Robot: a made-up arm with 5 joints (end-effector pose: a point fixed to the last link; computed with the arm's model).
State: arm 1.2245 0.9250 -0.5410 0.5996 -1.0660
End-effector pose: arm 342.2 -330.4 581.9 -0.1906 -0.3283 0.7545 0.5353
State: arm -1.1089 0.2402 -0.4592 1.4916 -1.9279
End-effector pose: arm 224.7 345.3 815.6 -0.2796 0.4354 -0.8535 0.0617
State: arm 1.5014 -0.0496 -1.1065 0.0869 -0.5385
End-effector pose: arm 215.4 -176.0 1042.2 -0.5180 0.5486 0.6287 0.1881
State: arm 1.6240 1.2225 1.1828 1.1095 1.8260
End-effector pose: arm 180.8 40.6 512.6 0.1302 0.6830 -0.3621 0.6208
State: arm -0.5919 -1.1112 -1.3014 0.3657 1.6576
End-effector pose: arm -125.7 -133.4 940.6 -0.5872 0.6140 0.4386 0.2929
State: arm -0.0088 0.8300 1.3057 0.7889 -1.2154
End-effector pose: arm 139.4 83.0 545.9 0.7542 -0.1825 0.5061 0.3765
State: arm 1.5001 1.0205 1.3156 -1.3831 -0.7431
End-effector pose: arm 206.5 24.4 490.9 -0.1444 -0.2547 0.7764 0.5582
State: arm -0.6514 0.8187 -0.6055 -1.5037 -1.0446
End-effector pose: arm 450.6 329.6 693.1 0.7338 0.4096 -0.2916 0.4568
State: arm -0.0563 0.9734 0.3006 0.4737 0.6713
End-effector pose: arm 359.8 55.0 450.0 -0.5258 0.0425 -0.5918 0.6095
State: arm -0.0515 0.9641 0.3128 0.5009 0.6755
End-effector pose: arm 358.1 53.8 451.9 -0.5349 0.0516 -0.5840 0.6084
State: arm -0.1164 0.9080 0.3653 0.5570 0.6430
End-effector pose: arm 350.1 67.3 462.1 -0.5542 0.0549 -0.5601 0.6133
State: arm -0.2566 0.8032 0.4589 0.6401 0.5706
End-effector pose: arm 331.6 94.0 480.5 -0.5845 0.0462 -0.5201 0.6211
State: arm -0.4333 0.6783 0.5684 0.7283 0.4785
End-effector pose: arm 303.3 121.7 501.3 -0.6177 0.0229 -0.4756 0.6259
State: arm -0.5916 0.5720 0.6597 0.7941 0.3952
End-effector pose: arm 274.5 140.4 517.8 -0.6415 -0.0072 -0.4414 0.6273
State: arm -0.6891 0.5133 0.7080 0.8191 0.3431
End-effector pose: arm 256.4 149.4 526.1 -0.6492 -0.0302 -0.4258 0.6295
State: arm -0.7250 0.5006 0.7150 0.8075 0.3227
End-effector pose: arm 250.9 153.3 527.5 -0.6434 -0.0410 -0.4265 0.6343
